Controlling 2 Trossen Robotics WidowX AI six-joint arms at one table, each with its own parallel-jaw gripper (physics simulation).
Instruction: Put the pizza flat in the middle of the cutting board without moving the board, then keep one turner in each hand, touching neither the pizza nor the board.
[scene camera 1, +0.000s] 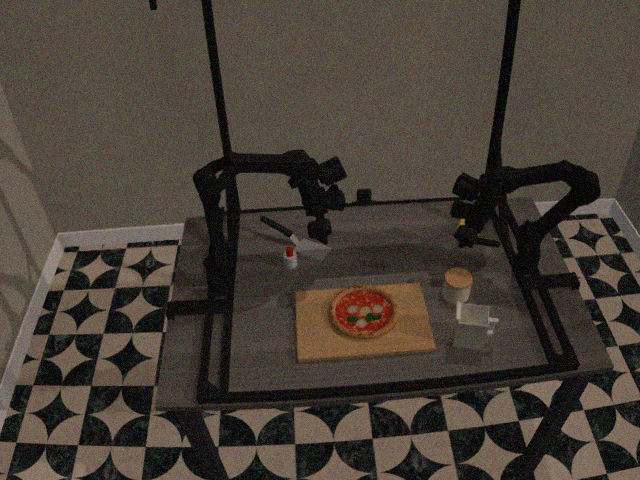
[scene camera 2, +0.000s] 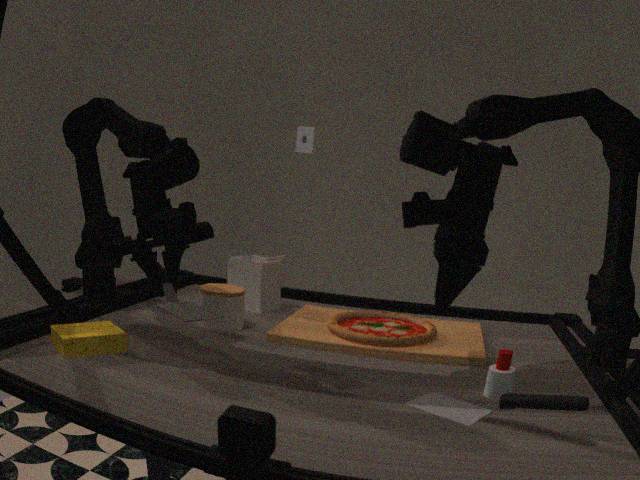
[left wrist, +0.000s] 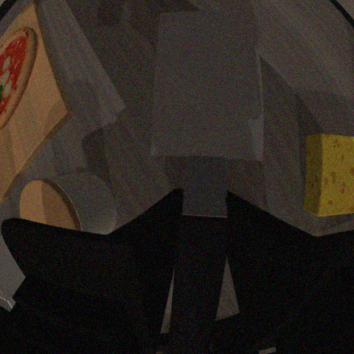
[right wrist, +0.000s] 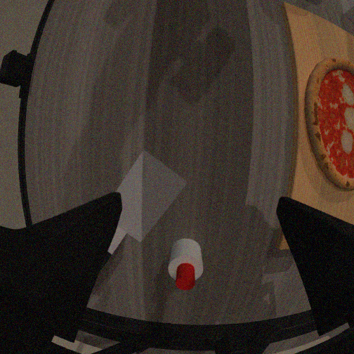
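The pizza lies flat near the middle of the wooden cutting board. My left gripper is shut on a turner, its blade clear of the pizza and board. The other turner lies on the table, its black handle at the left in scene camera 1. My right gripper is open and empty, above the table near that turner's blade. Its left finger hides the handle in the right wrist view.
A white bottle with a red cap stands beside the lying turner. A jar with a wooden lid and a white box-like container stand beside the board. A yellow sponge lies near the left gripper.
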